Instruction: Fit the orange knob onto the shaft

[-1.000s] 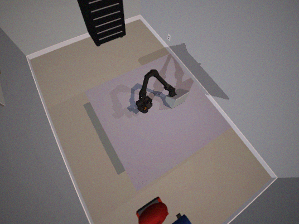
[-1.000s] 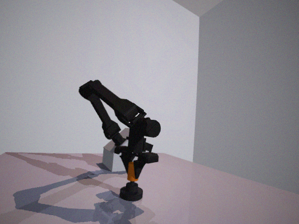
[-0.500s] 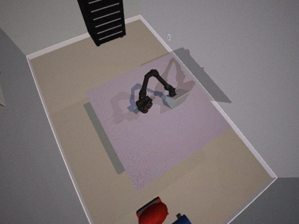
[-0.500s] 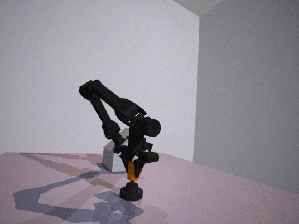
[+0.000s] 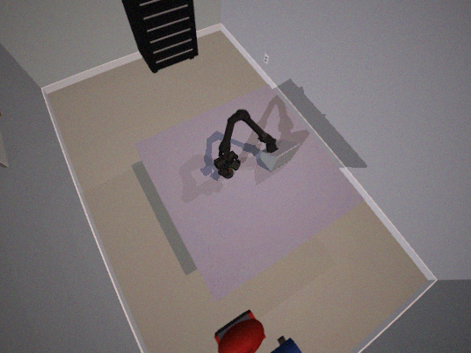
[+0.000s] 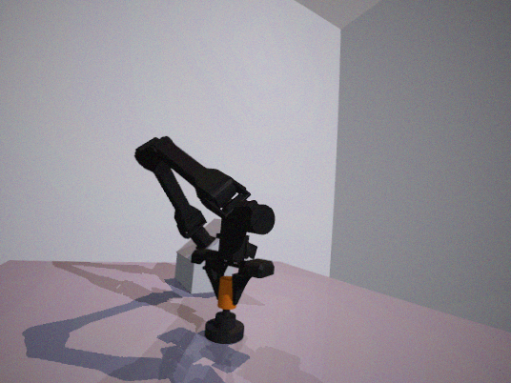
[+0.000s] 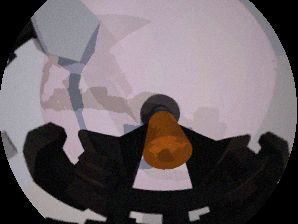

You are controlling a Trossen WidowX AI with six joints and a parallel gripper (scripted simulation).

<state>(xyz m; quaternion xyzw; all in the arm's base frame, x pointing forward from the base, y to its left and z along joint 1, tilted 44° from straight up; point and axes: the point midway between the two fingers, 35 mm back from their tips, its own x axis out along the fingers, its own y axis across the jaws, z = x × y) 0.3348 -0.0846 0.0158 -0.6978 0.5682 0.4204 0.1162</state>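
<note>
Now: the orange knob 2 cm above my gripper tip. The rest, counted from my gripper tip: dark round pedestal 4 cm below.
</note>
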